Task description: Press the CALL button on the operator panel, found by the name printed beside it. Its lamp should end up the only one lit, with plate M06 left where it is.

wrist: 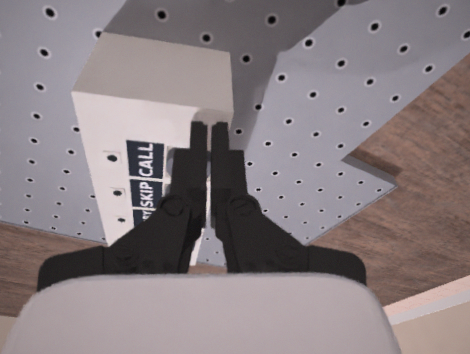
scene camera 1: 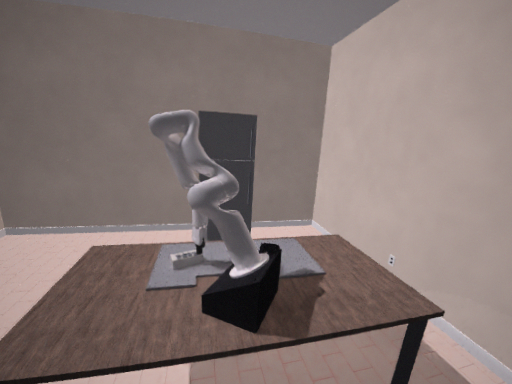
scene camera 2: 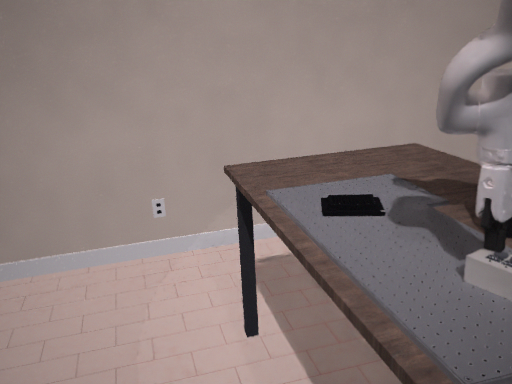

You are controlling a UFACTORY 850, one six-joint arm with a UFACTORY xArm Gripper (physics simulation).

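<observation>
The white operator panel (scene camera 1: 187,259) (scene camera 2: 487,275) (wrist: 130,112) lies on the grey mat. In the wrist view its CALL label (wrist: 152,159) is readable, with SKIP (wrist: 146,194) below it. The lamp beside CALL (wrist: 112,158) looks dark, as does the lamp beside SKIP (wrist: 117,193). A grey sliver of the CALL button (wrist: 169,162) shows; the fingers hide the rest. My gripper (scene camera 1: 199,251) (scene camera 2: 494,249) (wrist: 209,144) is shut and empty, pointing down at the panel's button side near the CALL end. Contact cannot be told. A black plate (scene camera 2: 352,205) lies flat on the mat; no name is readable on it.
The grey perforated mat (scene camera 1: 172,280) (scene camera 2: 400,280) (wrist: 310,120) lies on the brown wooden table (scene camera 1: 110,310) (scene camera 2: 320,167) (wrist: 425,150). The arm's black base (scene camera 1: 240,302) stands at the mat's near side. A dark cabinet (scene camera 1: 227,135) stands behind the table.
</observation>
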